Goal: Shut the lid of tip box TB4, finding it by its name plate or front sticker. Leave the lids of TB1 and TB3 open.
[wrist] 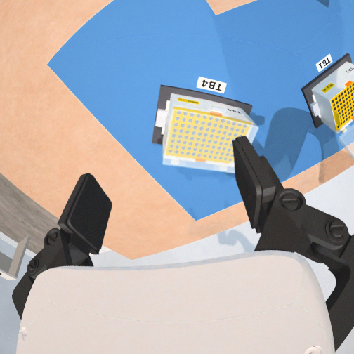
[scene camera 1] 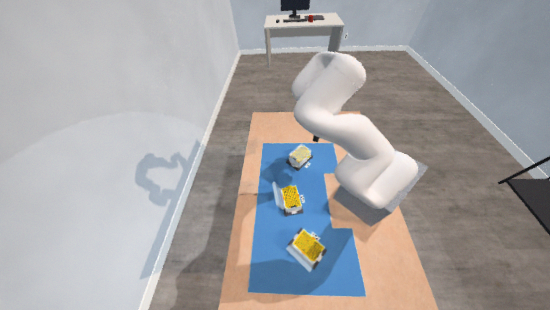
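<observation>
Tip box TB4 (scene camera 1: 300,156) (wrist: 207,132) sits at the far end of the blue mat. Its name plate (wrist: 211,84) reads TB4 in the wrist view. Its clear lid lies down over the yellow tip rack, and no raised lid shows. Tip box TB1 (scene camera 1: 291,197) (wrist: 336,97) is in the middle, with its lid (scene camera 1: 278,196) standing open on the wall side. The nearest box (scene camera 1: 308,246), by elimination TB3, has its lid (scene camera 1: 299,257) open; its plate is too small to read. My gripper (scene camera 1: 316,138) (wrist: 162,174) is wide open and empty, above and beside TB4.
The blue mat (scene camera 1: 270,235) (wrist: 135,60) lies on a tan table top (scene camera 1: 237,240) (wrist: 40,115). The arm's grey base block stands at the table's right. A white wall is at the left. A desk (scene camera 1: 304,21) with a monitor stands far back.
</observation>
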